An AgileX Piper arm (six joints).
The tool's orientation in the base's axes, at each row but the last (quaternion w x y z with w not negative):
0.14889, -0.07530, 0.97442, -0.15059
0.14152, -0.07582, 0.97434, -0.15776
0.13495, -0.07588, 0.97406, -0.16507
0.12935, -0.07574, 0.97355, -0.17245
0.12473, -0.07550, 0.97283, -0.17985
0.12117, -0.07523, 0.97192, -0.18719
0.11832, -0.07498, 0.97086, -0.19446
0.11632, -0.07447, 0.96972, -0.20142
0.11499, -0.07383, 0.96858, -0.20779
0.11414, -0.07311, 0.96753, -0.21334
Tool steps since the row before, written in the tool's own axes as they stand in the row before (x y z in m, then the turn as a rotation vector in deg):
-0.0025, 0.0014, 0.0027, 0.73, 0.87, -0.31
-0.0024, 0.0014, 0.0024, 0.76, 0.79, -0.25
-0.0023, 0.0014, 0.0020, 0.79, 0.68, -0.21
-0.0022, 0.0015, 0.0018, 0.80, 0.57, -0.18
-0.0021, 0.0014, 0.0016, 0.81, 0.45, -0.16
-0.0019, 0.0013, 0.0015, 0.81, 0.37, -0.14
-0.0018, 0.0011, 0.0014, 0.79, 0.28, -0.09
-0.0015, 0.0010, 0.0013, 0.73, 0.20, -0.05
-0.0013, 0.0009, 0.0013, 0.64, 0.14, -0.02
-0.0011, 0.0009, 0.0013, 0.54, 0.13, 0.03
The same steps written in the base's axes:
0.0031, 0.0011, -0.0022, -0.87, 0.76, -0.19
0.0029, 0.0011, -0.0020, -0.88, 0.67, -0.22
0.0026, 0.0011, -0.0017, -0.88, 0.55, -0.23
0.0024, 0.0012, -0.0017, -0.87, 0.43, -0.22
0.0023, 0.0012, -0.0015, -0.86, 0.31, -0.20
0.0021, 0.0010, -0.0015, -0.85, 0.23, -0.18
0.0020, 0.0008, -0.0013, -0.81, 0.14, -0.19
0.0017, 0.0007, -0.0013, -0.73, 0.06, -0.18
0.0015, 0.0006, -0.0013, -0.63, 0.01, -0.16
0.0013, 0.0005, -0.0013, -0.52, 0.00, -0.18

